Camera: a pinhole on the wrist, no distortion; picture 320 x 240 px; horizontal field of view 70.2 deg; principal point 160.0 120.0 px. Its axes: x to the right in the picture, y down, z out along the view. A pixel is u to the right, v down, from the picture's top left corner.
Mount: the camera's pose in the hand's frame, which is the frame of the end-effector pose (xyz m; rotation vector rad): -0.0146 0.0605 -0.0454 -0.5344 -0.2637 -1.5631
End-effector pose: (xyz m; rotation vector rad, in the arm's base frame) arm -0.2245 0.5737 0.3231 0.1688 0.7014 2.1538
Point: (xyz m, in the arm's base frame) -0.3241 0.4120 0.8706
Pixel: 96.5 30.2
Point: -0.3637 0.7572 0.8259
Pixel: 181.4 155.4
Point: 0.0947 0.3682 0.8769
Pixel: outside the picture
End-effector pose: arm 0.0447 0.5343 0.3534 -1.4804 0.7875 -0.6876
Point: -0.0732 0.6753 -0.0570
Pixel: outside the picture
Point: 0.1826 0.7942 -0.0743
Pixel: 83.7 29.7
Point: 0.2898 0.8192 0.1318
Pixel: 204.1 45.1
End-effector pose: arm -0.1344 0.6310 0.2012 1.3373 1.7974 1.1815
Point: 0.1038 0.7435 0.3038
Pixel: 154.0 122.1
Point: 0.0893 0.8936 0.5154
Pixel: 27.0 215.9
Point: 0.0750 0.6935 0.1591
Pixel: 294.5 85.6
